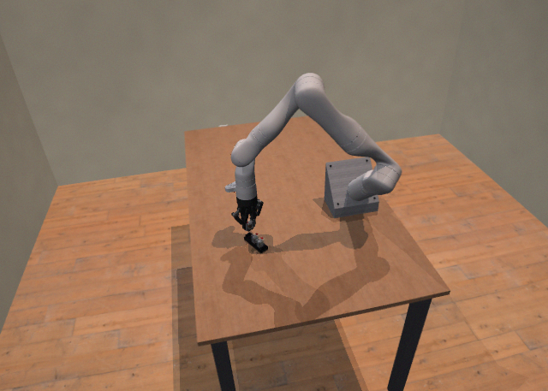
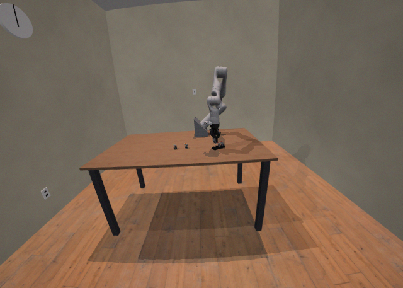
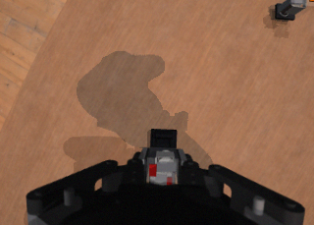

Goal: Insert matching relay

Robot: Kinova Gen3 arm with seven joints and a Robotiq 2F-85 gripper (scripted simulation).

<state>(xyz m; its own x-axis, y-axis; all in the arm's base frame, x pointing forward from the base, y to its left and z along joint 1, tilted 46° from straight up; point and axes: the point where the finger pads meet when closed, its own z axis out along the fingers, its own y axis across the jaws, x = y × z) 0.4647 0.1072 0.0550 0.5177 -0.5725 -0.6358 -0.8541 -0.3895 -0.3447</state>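
Now: hand 70 mm above the black rack, 30 mm to the right of it and 20 mm past it.
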